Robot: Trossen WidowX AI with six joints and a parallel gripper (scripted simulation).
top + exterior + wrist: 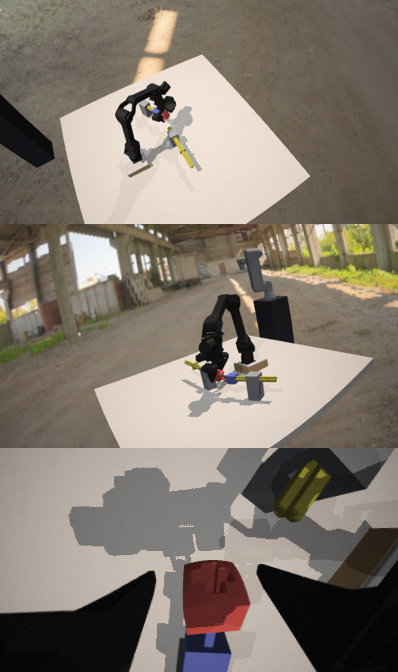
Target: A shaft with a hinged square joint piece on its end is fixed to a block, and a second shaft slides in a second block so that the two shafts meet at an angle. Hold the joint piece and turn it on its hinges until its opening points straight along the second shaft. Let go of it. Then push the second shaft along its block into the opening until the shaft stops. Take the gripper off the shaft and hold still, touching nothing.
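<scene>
Now: gripper tip 20 mm to the right of the red square joint piece, 10 mm below it and 10 mm past it.
</scene>
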